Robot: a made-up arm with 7 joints. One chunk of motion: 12 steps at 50 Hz.
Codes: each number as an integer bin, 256 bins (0 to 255) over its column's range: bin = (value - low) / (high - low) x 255, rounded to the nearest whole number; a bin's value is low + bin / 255 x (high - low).
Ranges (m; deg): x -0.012..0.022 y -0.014..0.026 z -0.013..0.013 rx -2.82..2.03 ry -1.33..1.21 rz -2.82..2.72
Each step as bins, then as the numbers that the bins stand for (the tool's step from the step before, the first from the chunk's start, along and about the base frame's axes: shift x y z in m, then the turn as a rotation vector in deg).
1 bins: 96 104 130 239 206 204
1 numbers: 0.00080 0.00231 0.00025 1.726 0.722 1.612
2 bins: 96 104 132 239 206 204
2 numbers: 0.00080 0.00231 0.00046 1.726 0.722 1.612
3 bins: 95 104 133 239 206 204
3 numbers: 0.00067 0.00231 0.00056 1.726 0.722 1.612
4 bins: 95 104 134 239 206 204
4 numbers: 0.00067 0.00231 0.00066 1.726 0.722 1.612
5 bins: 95 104 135 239 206 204
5 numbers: 0.00067 0.00231 0.00076 1.726 0.722 1.612
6 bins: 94 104 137 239 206 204
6 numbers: 0.00053 0.00231 0.00097 1.726 0.722 1.612
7 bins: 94 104 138 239 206 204
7 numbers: 0.00053 0.00231 0.00107 1.726 0.722 1.612
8 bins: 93 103 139 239 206 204
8 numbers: 0.00040 0.00216 0.00117 1.726 0.722 1.612
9 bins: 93 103 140 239 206 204
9 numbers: 0.00040 0.00216 0.00127 1.726 0.722 1.612
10 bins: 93 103 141 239 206 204
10 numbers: 0.00040 0.00216 0.00138 1.726 0.722 1.612
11 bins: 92 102 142 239 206 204
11 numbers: 0.00027 0.00200 0.00148 1.726 0.722 1.612
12 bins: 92 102 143 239 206 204
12 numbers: 0.00027 0.00200 0.00158 1.726 0.722 1.612
